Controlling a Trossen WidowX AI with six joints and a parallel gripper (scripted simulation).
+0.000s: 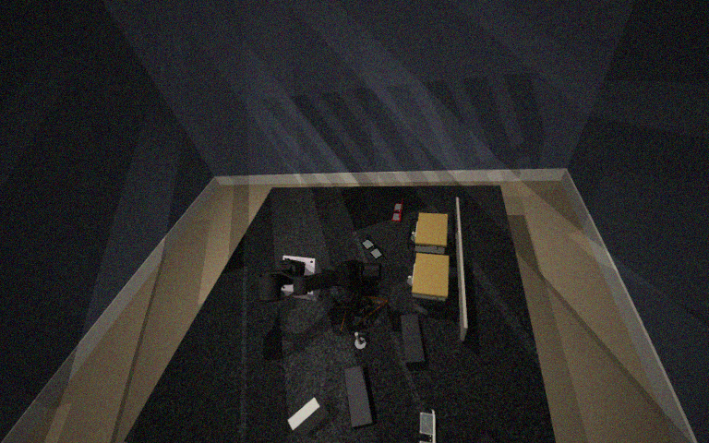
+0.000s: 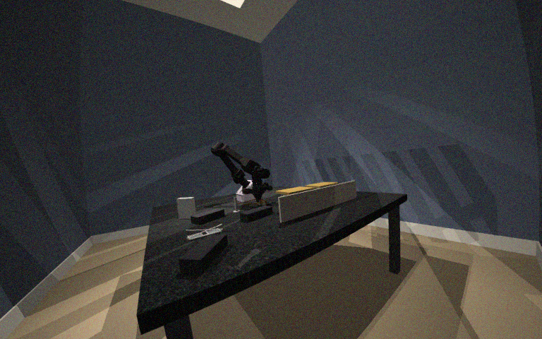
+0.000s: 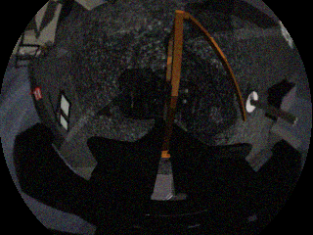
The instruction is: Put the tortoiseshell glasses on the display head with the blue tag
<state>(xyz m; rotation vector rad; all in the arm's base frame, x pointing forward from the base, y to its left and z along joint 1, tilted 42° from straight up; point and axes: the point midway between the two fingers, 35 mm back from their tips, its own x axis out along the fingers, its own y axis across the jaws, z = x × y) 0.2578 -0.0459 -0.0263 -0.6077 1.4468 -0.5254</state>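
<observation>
Now: gripper tip 50 mm short of the small white stand, 160 mm to the left of it and 10 mm below it. Also, from my gripper tip: grey box 20 mm behind, 420 mm to the right, 40 mm above; then long pale panel 350 mm ahead, 230 mm to the left, 40 mm above.
</observation>
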